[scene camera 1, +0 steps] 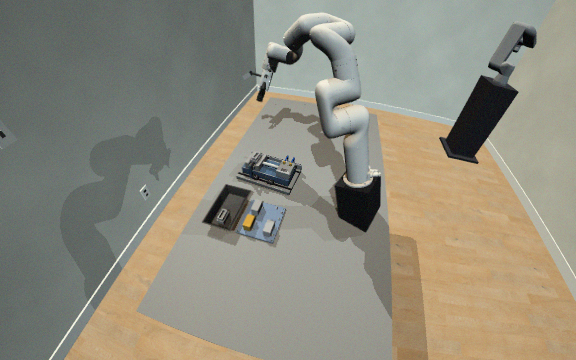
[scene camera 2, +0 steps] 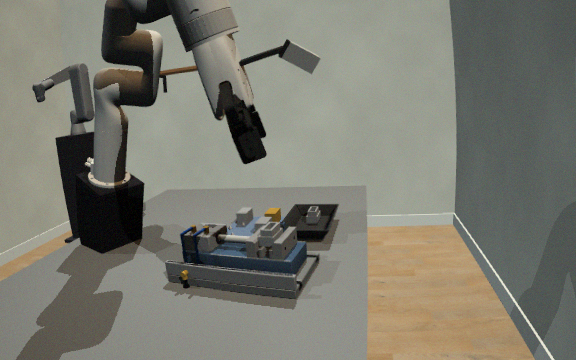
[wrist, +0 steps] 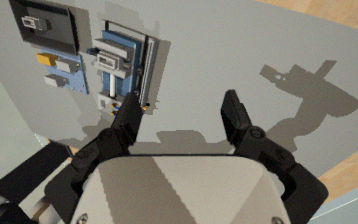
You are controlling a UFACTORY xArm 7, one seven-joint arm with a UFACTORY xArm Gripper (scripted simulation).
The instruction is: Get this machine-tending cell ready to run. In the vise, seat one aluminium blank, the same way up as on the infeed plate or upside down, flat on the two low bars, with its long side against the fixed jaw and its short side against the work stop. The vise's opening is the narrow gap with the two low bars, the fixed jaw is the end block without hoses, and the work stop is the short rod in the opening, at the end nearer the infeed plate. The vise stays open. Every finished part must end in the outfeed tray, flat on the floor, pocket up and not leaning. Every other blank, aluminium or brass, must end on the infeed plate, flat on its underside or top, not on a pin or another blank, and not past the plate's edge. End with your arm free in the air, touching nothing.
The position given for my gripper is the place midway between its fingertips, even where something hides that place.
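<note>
My gripper [scene camera 2: 256, 149] is visible, and the wrist view has it too [wrist: 180, 101]. There's also a vise [scene camera 2: 298, 254], and you'd find that same vise in the wrist view [wrist: 109, 35].
</note>
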